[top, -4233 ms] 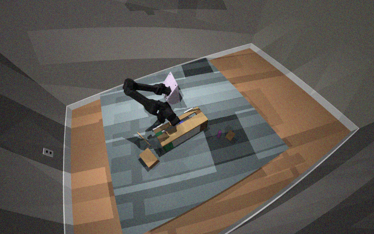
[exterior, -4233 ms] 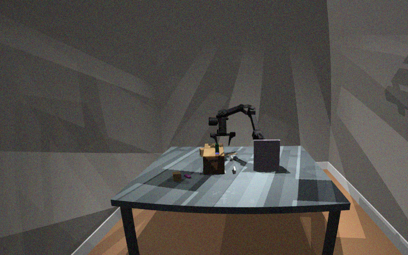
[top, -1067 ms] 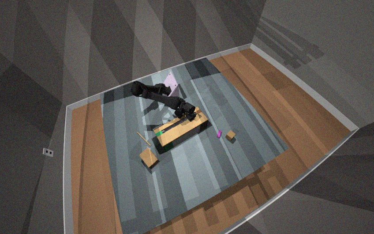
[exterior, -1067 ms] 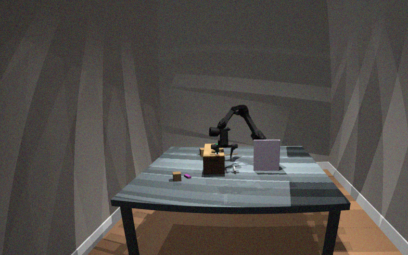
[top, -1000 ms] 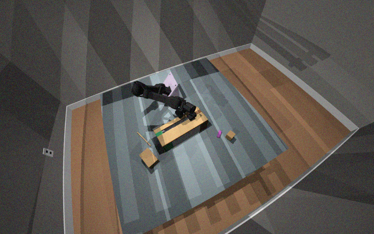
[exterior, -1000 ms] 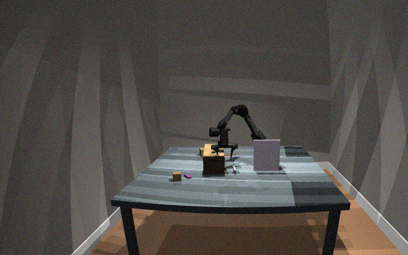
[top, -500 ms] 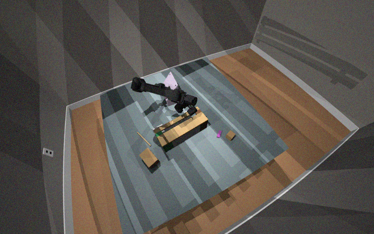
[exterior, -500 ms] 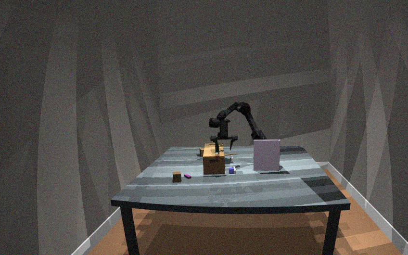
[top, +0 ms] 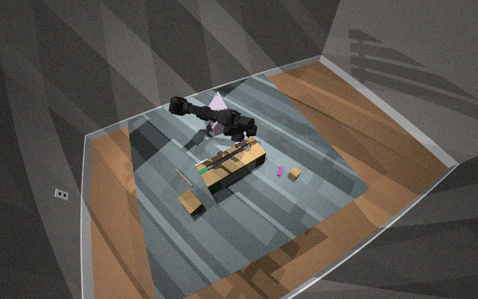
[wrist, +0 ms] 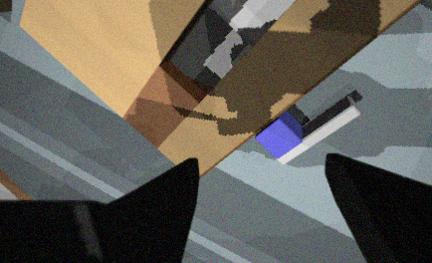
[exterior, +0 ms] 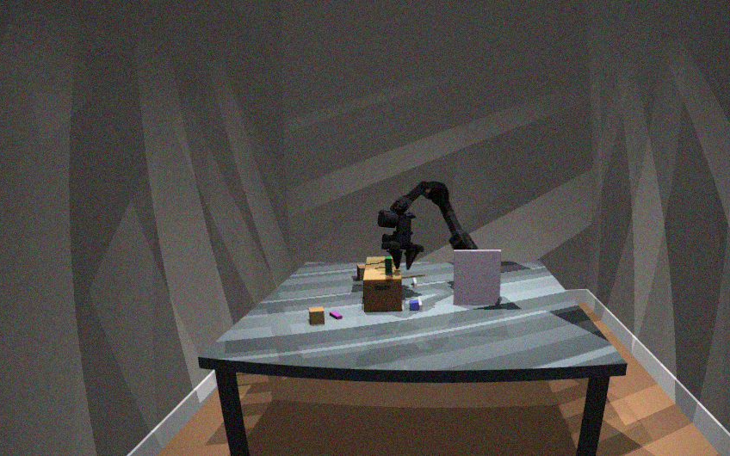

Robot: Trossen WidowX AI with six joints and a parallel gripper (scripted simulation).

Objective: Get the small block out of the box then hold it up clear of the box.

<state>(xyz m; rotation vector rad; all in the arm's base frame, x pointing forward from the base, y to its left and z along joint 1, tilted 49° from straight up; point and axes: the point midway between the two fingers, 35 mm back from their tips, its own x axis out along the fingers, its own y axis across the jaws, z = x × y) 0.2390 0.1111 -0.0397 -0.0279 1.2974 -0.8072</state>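
Now: the blue block 5 cm behind my gripper tip, 3 cm to the left of it and 13 cm below it. Also, from my gripper tip: box: 7 cm ahead, 12 cm to the right, 9 cm below; then magenta piece: 23 cm ahead, 15 cm to the left, 14 cm below; then small tan cube: 28 cm ahead, 22 cm to the left, 12 cm below.
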